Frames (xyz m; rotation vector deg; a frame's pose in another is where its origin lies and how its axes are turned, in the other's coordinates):
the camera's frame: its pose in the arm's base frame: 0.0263 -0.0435 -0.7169 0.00 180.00 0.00
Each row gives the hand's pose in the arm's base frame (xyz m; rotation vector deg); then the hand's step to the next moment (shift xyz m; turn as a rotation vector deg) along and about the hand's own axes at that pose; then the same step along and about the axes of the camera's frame.
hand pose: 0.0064 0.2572 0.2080 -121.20 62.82 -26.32
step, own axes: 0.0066 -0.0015 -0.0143 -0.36 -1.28 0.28
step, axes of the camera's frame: 0.0037 -0.0108 -0.0109 -0.68 0.92 -0.73
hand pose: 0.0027 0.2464 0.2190 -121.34 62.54 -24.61
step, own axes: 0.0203 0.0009 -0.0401 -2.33 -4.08 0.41
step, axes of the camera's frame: 0.0114 -0.0343 -0.0268 -1.20 3.67 -2.70
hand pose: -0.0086 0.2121 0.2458 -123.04 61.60 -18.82
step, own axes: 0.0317 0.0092 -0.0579 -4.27 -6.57 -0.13
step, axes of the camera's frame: 0.0149 -0.0561 -0.0328 -1.22 5.94 -4.96
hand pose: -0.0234 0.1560 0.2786 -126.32 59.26 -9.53
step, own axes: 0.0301 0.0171 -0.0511 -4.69 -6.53 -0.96
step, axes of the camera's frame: 0.0100 -0.0565 -0.0229 -0.59 5.79 -5.63
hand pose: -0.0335 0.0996 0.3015 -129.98 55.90 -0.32
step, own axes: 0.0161 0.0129 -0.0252 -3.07 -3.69 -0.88
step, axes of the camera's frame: 0.0030 -0.0313 -0.0084 0.05 3.35 -3.55
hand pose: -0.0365 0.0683 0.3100 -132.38 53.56 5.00
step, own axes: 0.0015 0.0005 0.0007 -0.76 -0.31 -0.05
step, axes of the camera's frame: -0.0009 -0.0008 0.0013 0.37 0.60 -0.42
